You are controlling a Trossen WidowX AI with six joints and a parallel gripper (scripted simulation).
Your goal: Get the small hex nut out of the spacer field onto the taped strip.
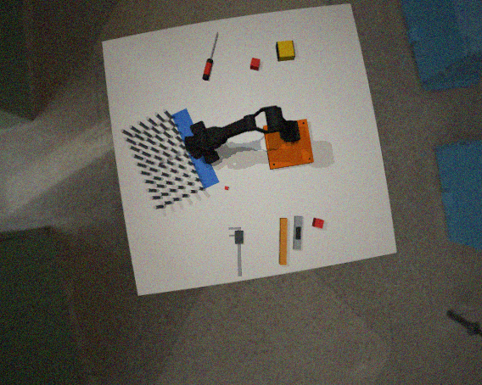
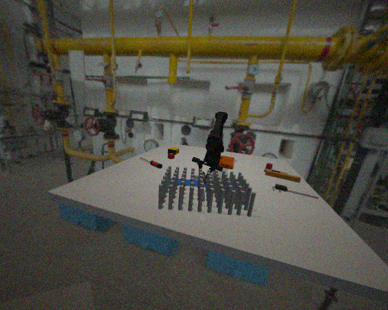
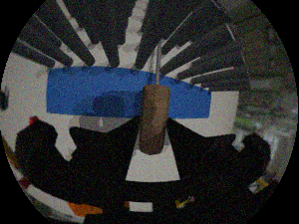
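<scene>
The blue taped strip lies 30 mm ahead of my gripper tip, 20 mm below it and 10 mm to the left of it. Also, from my gripper tip: tiny red piece 220 mm to the left, 90 mm behind, 20 mm below; then orange bar 510 mm to the left, 320 mm behind, 10 mm below; then brown-handled tool 100 mm ahead, 30 mm to the left.
</scene>
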